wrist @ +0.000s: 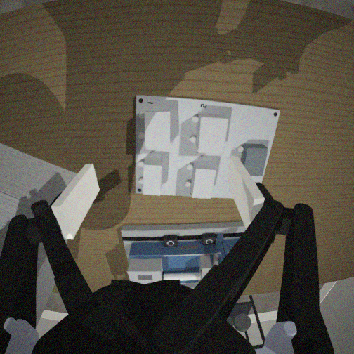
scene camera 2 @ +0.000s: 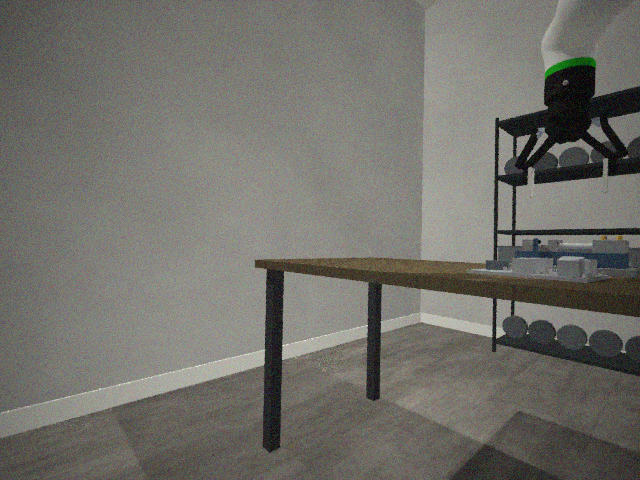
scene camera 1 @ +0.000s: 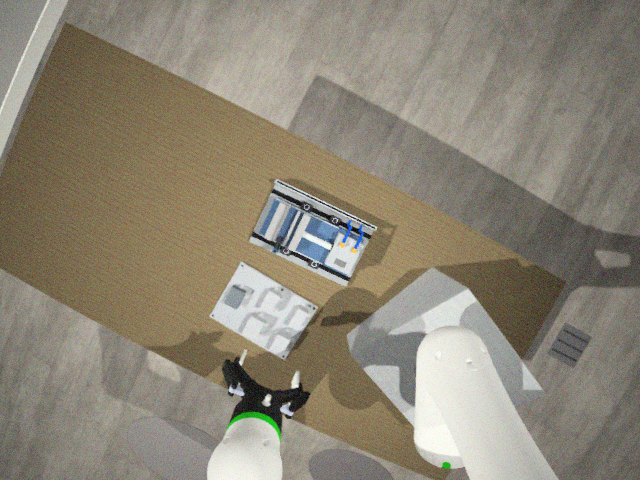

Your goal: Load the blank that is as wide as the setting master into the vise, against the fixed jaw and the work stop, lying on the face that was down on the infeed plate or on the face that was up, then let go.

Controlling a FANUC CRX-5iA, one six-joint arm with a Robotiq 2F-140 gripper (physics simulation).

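Places are measured from the arm's base along level axes (x back, y up, z left), in metres.
Pixels of known places: gripper, fingertip midpoint: (scene camera 2: 565, 195) (scene camera 1: 269, 365).
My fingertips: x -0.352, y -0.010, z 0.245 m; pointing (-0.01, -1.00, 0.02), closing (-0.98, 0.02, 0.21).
Note:
Behind a point stands the place of what it marks.
My gripper (scene camera 1: 269, 367) {x -0.352, y -0.009, z 0.245 m} (scene camera 2: 568, 192) {x -0.352, y -0.009, z 0.245 m} (wrist: 160, 173) is open and empty, high above the table by the infeed plate. The white infeed plate (scene camera 1: 227, 312) {x -0.513, y -0.193, z 0.269 m} (scene camera 2: 480, 271) {x -0.513, y -0.195, z 0.308 m} (wrist: 250, 122) lies flat. In the wrist view it bears several pale blanks, upper left (wrist: 157, 130), upper middle (wrist: 213, 135), lower left (wrist: 152, 180) and lower middle (wrist: 204, 183). The dark grey block (scene camera 1: 236, 296) {x -0.518, y -0.168, z 0.205 m} (scene camera 2: 497, 264) {x -0.506, y -0.178, z 0.239 m} (wrist: 255, 160), seemingly the setting master, sits at its right. The blue vise (scene camera 1: 317, 227) {x -0.450, y -0.141, z -0.086 m} (wrist: 185, 262) stands beside the plate, with light jaw bars and a dark stop arm (scene camera 1: 279, 242) {x -0.507, y -0.105, z 0.000 m}. My right finger covers part of the vise.
A large grey pedestal (scene camera 1: 439, 286) {x -0.122, y -0.051, z -0.151 m} (wrist: 25, 165) stands on the wooden table (scene camera 1: 155, 155) {x -0.939, y -0.201, z 0.021 m} (scene camera 2: 413, 264) {x -0.852, y -0.201, z 0.166 m}, with my white arm (scene camera 1: 449, 361) {x -0.170, y 0.277, z -0.061 m} over it. Two blue-and-orange fittings rise from the vise's end. A black rack (scene camera 2: 495, 206) with round discs stands behind.

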